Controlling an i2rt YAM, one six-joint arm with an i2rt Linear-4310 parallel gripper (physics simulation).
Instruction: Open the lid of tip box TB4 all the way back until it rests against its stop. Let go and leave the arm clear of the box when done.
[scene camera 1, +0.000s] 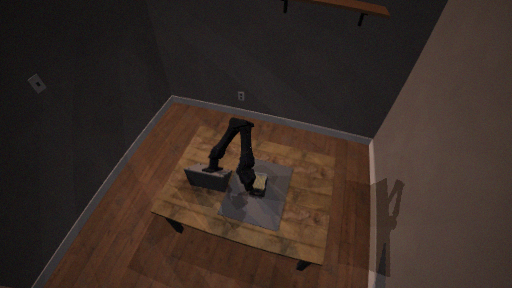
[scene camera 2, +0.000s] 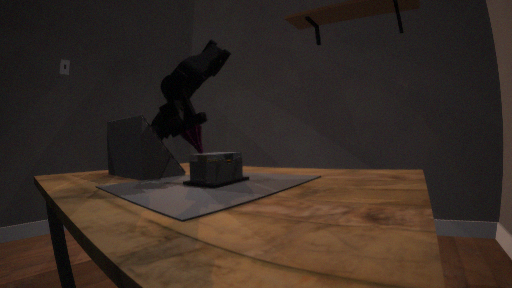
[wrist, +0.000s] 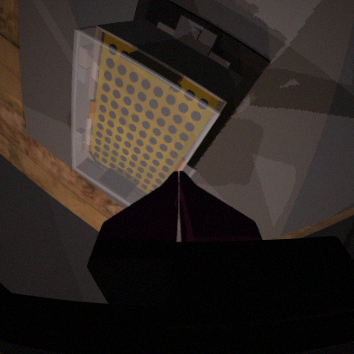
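Seen in the pictures: gripper, fingertip midpoint: (scene camera 2: 202, 153) (wrist: 178, 178); arm's base, origin of the base link: (scene camera 1: 212, 169) (scene camera 2: 147, 145).
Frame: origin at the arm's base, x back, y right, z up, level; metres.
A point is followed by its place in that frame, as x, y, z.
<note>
The tip box TB4 (scene camera 1: 260, 183) {-0.333, -0.020, -0.025} (scene camera 2: 216, 169) {-0.365, 0.007, -0.060} (wrist: 145, 115) {-0.312, -0.003, -0.024} stands on the grey mat with its clear lid down over a yellow perforated tip rack; its label cannot be read. It sits on a dark base. My gripper (scene camera 1: 251, 189) {-0.274, -0.027, -0.025} (scene camera 2: 202, 152) {-0.274, -0.027, -0.025} (wrist: 178, 178) {-0.274, -0.027, -0.025} is shut, its dark purple fingertips together with nothing visible between them. The tips are close to the lid's edge, at the side of the box toward the arm's base. Whether they touch the lid cannot be told. In the wrist view, the fingers hide the box's lower corner.
The grey mat (scene camera 1: 272, 211) {-0.461, 0.114, -0.101} (scene camera 2: 182, 206) {-0.464, 0.186, -0.101} lies on the wooden table (scene camera 1: 240, 236) {-0.321, 0.336, -0.105} (scene camera 2: 320, 225) {-0.690, 0.142, -0.105}. A grey wedge-shaped block (scene camera 1: 207, 180) {-0.007, 0.095, 0.016} (scene camera 2: 132, 150) {-0.058, 0.090, -0.013} stands beside the mat, next to the arm's base. A wooden shelf (scene camera 1: 350, 5) (scene camera 2: 350, 11) is on the wall behind, high above the table.
</note>
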